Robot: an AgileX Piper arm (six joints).
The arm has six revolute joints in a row. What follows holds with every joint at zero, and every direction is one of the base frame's.
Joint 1 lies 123 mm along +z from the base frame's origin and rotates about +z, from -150 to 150 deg.
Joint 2 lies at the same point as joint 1 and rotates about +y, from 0 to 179.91 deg.
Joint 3 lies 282.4 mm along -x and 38.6 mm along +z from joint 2 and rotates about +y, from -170 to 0 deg.
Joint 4 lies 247.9 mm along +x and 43.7 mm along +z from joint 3 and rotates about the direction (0.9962, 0, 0.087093), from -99.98 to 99.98 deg.
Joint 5 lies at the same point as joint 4 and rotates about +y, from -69.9 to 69.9 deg.
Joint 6 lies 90.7 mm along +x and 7.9 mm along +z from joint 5 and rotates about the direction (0.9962, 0, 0.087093), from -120 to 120 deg.
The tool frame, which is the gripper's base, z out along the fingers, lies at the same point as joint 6; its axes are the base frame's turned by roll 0, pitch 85.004 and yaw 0 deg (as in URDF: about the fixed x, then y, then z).
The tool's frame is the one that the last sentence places.
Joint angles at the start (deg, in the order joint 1, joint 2, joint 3, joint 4, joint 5, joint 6):
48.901, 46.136, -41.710, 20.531, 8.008, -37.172
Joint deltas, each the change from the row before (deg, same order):
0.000, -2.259, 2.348, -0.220, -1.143, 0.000
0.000, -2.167, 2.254, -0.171, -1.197, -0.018
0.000, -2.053, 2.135, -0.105, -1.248, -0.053
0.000, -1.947, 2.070, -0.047, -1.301, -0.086
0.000, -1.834, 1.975, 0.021, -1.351, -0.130
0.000, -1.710, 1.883, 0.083, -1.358, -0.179
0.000, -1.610, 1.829, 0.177, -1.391, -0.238
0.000, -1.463, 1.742, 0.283, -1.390, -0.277
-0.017, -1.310, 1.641, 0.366, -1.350, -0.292
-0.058, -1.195, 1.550, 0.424, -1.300, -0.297
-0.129, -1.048, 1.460, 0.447, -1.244, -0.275
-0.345, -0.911, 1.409, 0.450, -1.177, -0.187
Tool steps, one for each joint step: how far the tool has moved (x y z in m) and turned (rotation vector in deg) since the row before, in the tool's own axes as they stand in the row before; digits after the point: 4 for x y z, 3 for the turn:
0.0065, 0.0017, -0.0080, 0.687, -0.808, -0.214
0.0062, 0.0015, -0.0075, 0.713, -0.859, -0.185
0.0059, 0.0013, -0.0070, 0.738, -0.910, -0.155
0.0058, 0.0012, -0.0065, 0.754, -0.916, -0.130
0.0055, 0.0011, -0.0060, 0.778, -0.939, -0.107
0.0054, 0.0010, -0.0055, 0.774, -0.913, -0.095
0.0053, 0.0009, -0.0051, 0.786, -0.890, -0.061
0.0052, 0.0008, -0.0046, 0.778, -0.824, 0.003
0.0050, 0.0007, -0.0041, 0.768, -0.727, 0.067
0.0049, 0.0005, -0.0038, 0.785, -0.640, 0.113
0.0048, 0.0003, -0.0033, 0.815, -0.510, 0.147
0.0050, 0.0000, -0.0029, 0.966, -0.303, 0.211

